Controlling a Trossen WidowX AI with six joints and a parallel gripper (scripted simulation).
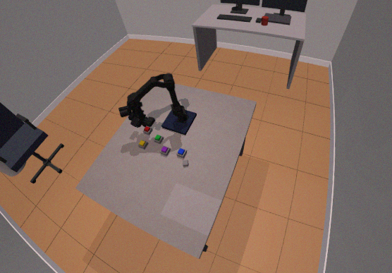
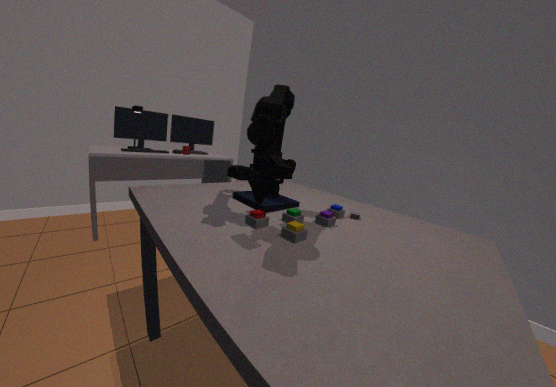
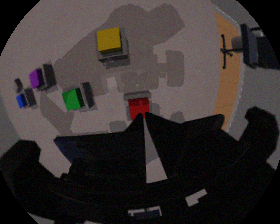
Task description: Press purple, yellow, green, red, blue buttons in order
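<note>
Right now my gripper tip is 3 cm above the red button. Also, from my gripper tip: purple button 12 cm ahead, 19 cm to the left, 3 cm below; then green button 5 cm ahead, 11 cm to the left, 3 cm below; then yellow button 11 cm ahead, 2 cm to the left, 3 cm below.
</note>
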